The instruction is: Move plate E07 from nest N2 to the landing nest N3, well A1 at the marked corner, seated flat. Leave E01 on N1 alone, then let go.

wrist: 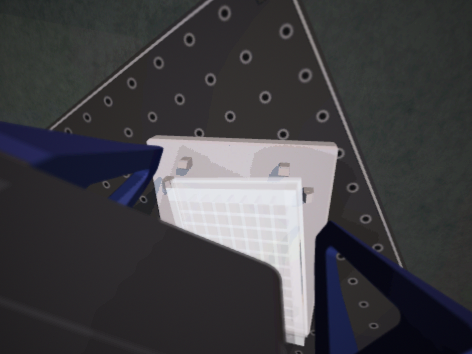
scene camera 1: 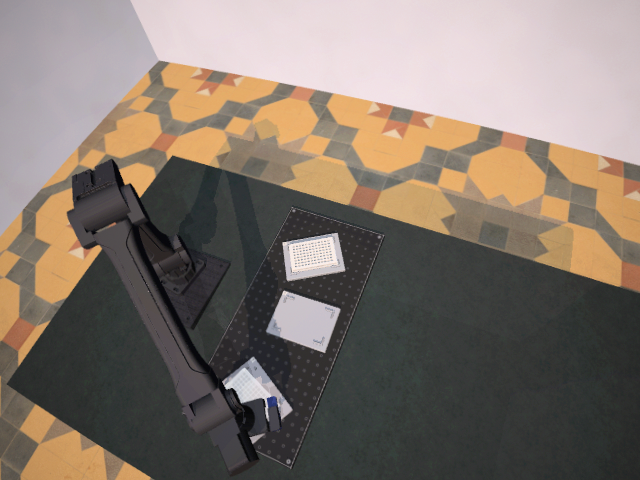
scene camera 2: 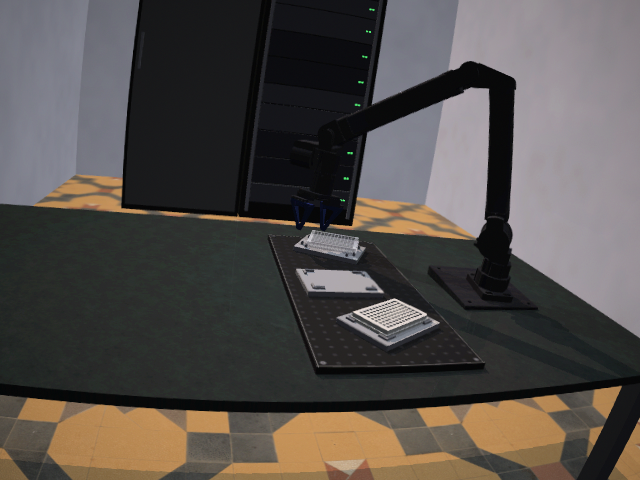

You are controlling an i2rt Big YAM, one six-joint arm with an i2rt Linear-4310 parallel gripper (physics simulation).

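A clear, gridded plate (scene camera 1: 248, 384) (scene camera 2: 333, 241) (wrist: 235, 215) lies between the corner posts of its pale nest (scene camera 2: 330, 255) (wrist: 225, 152) at the board's far end in scene camera 2. My gripper (scene camera 2: 311, 227) (wrist: 244, 195) is open and empty above it, with one blue fingertip on either side in the wrist view. The wrist body hides part of the plate there. A bare pale nest (scene camera 1: 305, 321) (scene camera 2: 338, 283) with corner marks is in the middle. A cream plate (scene camera 1: 312, 254) (scene camera 2: 390, 314) lies on the other end nest (scene camera 2: 356, 326). Plate and nest labels are unreadable.
The three nests are on a black perforated board (scene camera 1: 323, 379) (scene camera 2: 351, 356) (wrist: 265, 65) on a dark green table (scene camera 1: 454, 361) (scene camera 2: 155, 310). The arm's base plate (scene camera 1: 209, 289) (scene camera 2: 449, 281) is beside the board. A server rack (scene camera 2: 264, 103) is in the background.
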